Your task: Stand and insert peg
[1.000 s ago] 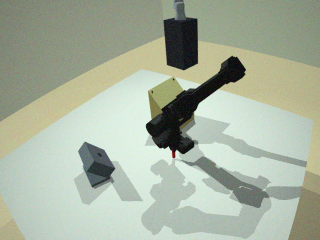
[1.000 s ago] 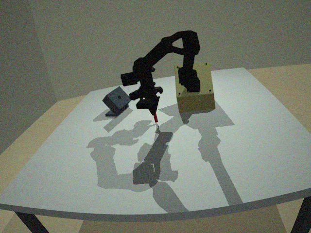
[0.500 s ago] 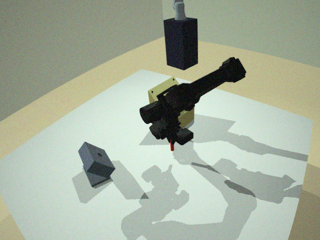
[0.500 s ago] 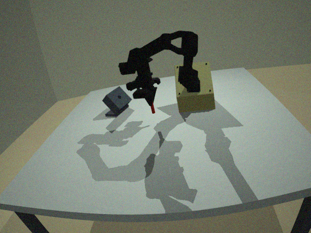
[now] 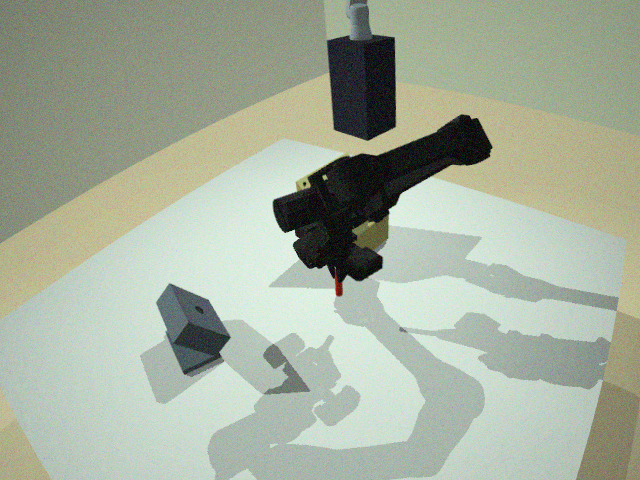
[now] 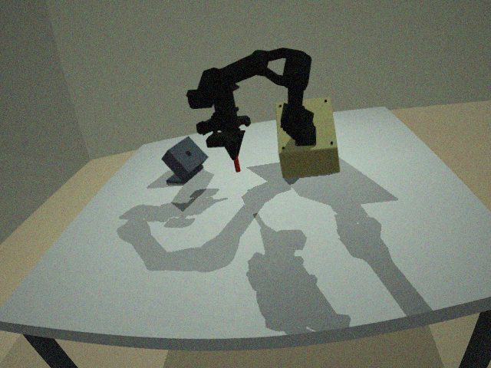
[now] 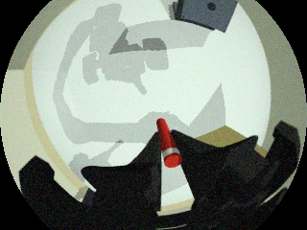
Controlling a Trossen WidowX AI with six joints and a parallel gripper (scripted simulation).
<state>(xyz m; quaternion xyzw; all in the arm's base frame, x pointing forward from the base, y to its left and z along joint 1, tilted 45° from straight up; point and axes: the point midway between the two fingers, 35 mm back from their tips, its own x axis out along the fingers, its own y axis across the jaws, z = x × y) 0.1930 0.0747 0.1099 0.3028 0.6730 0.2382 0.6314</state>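
My gripper tip is now 25 cm short of the grey sloped panel, 17 cm to the left of it and 5 cm above it. Round my gripper tip: red peg: 2 cm above.
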